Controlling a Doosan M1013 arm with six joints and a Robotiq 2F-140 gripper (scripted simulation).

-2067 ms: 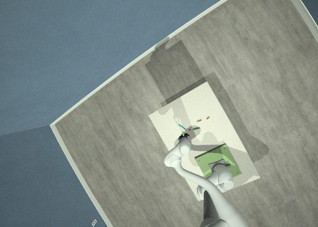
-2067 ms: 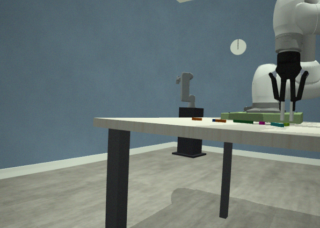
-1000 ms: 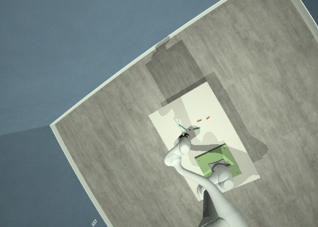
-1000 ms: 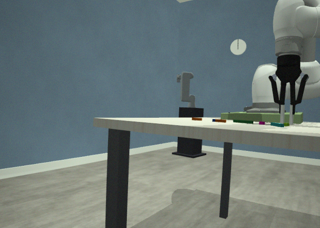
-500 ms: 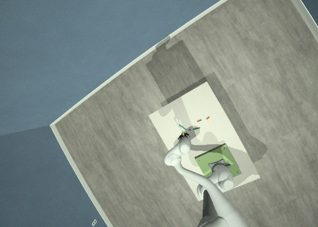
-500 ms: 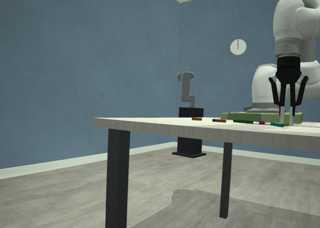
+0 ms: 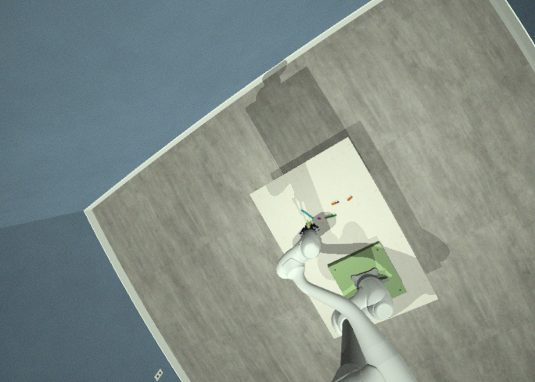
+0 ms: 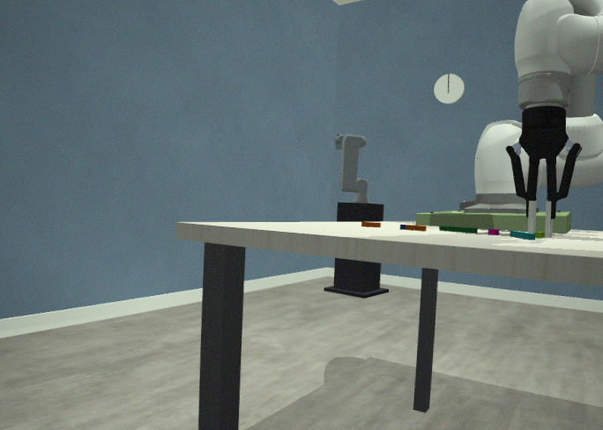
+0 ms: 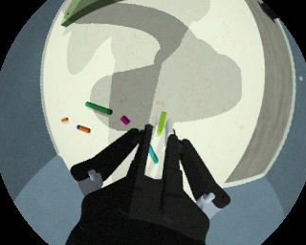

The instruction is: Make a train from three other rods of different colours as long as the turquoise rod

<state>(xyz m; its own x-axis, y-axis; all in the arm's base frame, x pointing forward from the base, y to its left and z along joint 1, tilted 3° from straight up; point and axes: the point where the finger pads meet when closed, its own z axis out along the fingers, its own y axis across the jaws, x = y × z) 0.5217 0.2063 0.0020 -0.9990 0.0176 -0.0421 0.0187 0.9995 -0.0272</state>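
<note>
My hand is 30 mm above the lime rod. Round my hand: green rod: 10 mm behind, 160 mm to the right, 30 mm below; magenta rod: 10 mm ahead, 80 mm to the right, 30 mm below; turquoise rod: 70 mm ahead, 20 mm to the right, 30 mm below.
</note>
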